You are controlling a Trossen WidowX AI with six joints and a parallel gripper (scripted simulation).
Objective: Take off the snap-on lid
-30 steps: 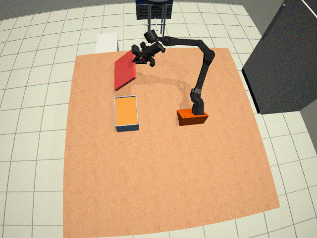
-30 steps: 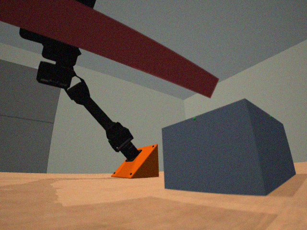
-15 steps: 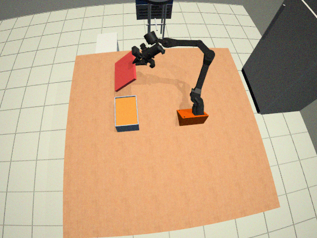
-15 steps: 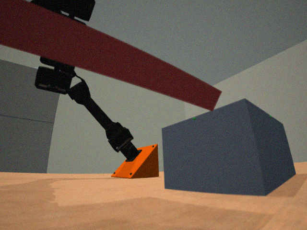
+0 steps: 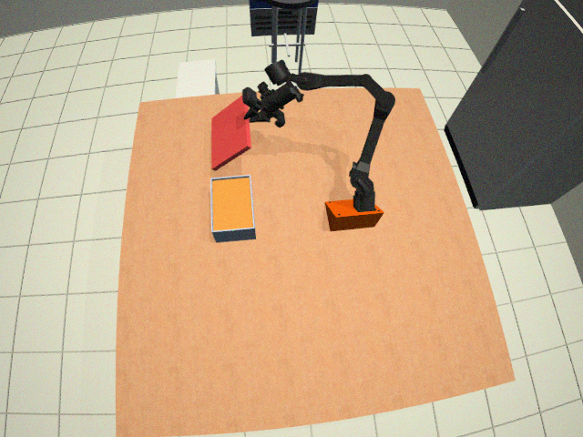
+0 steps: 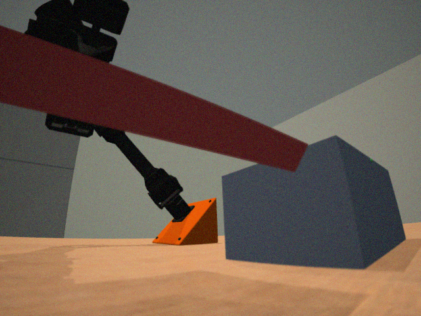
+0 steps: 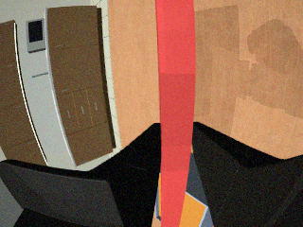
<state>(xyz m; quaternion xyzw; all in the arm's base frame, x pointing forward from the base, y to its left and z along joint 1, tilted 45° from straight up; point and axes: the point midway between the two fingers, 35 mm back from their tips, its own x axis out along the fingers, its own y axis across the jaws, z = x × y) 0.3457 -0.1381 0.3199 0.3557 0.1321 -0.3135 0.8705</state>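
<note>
My gripper tip is 60 mm short of the red lid and 50 mm above it. Round my gripper tip: blue storage box: 270 mm to the left, 130 mm below, 70 mm ahead.
</note>
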